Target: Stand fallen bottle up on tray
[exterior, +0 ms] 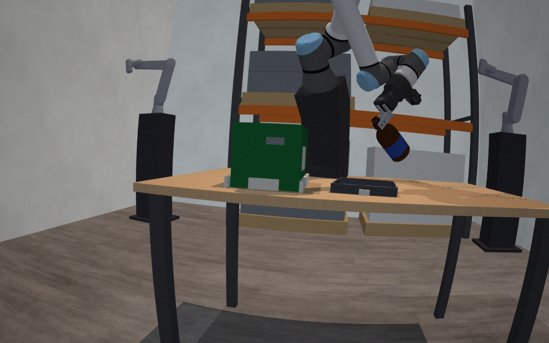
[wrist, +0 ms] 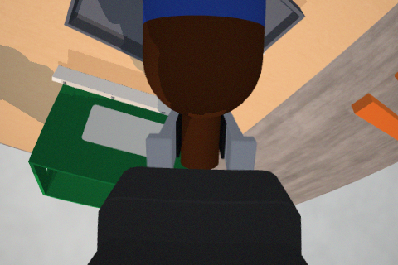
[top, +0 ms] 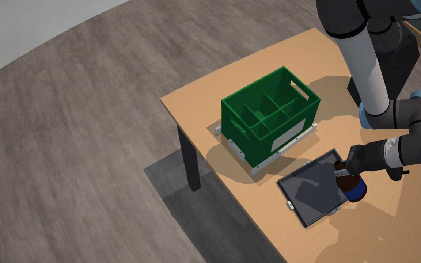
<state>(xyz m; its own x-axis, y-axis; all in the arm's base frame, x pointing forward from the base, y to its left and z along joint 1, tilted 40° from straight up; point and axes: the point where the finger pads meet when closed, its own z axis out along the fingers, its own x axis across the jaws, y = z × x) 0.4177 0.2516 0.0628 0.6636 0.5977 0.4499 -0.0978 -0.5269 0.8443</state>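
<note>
Right now my hand is 20 mm past the brown bottle, 30 mm to the right of it and 40 mm above it. From my hand the other things lie so: green crate: 20 mm ahead, 320 mm to the right, 120 mm below; then dark grey tray: 10 mm behind, 30 mm to the right, 190 mm below.
</note>
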